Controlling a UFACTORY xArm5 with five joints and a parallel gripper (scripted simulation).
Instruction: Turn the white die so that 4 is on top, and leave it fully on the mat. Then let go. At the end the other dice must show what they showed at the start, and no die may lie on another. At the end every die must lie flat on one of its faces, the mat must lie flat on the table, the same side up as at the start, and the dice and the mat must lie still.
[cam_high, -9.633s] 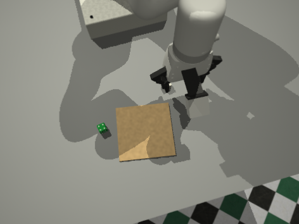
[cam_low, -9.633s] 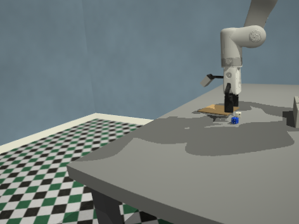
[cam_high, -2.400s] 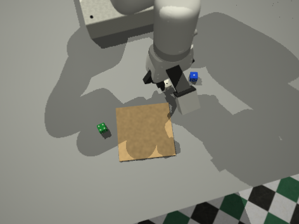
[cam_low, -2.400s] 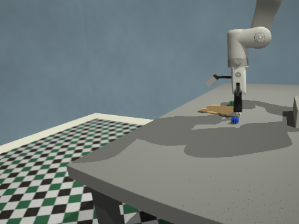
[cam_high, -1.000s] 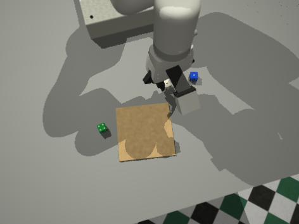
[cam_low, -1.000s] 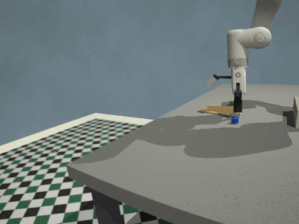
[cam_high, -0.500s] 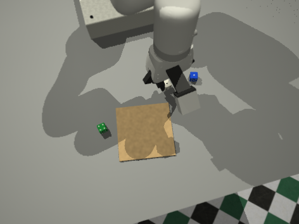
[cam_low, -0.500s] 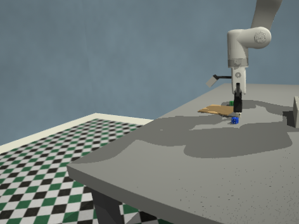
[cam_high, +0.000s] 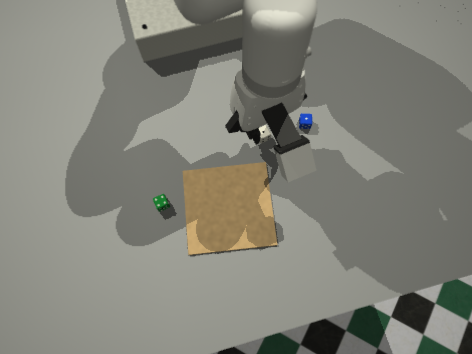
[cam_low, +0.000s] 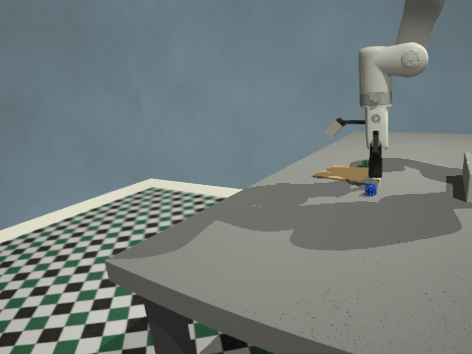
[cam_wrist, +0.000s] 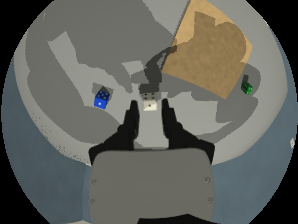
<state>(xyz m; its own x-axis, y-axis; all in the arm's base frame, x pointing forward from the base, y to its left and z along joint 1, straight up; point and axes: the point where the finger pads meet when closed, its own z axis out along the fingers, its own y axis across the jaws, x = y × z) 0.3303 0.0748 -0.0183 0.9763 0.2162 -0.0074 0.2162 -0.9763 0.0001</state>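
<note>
Now: hand 4 cm above the white die. Round my hand: green die: 19 cm to the right, 7 cm ahead, 4 cm below; blue die: 8 cm to the left, 4 cm below, 1 cm behind; tan mat: 10 cm ahead, 9 cm to the right, 4 cm below.
</note>
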